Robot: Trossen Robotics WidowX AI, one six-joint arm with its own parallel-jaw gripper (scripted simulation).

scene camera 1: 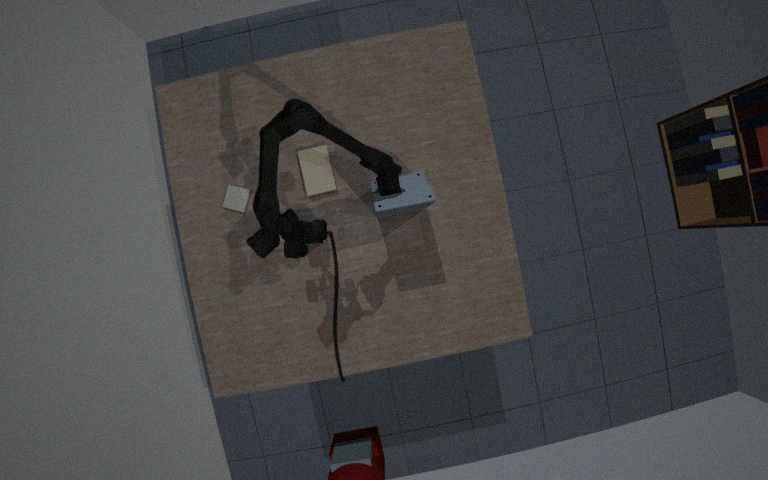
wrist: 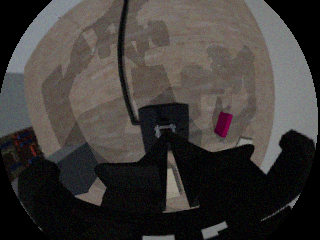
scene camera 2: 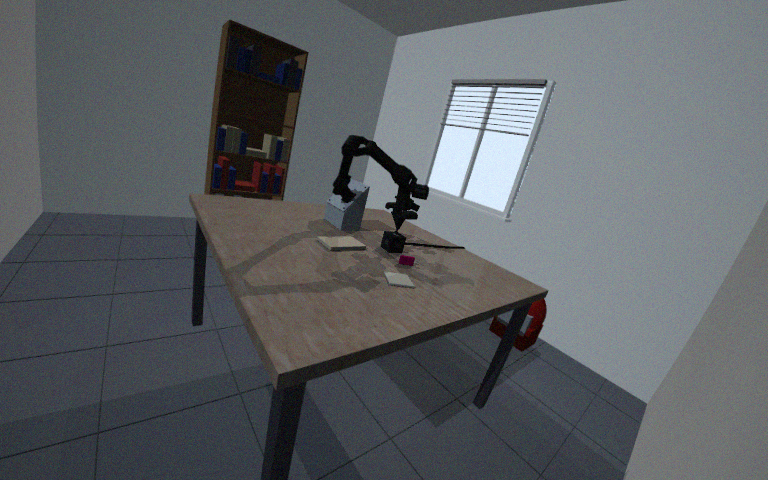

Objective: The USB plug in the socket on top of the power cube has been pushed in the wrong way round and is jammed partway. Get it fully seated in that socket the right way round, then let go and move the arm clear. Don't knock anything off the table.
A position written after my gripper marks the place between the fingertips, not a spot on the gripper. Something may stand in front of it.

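Observation:
My gripper (scene camera 1: 304,234), pale book (scene camera 1: 315,164). Gripper again (wrist: 167,135).

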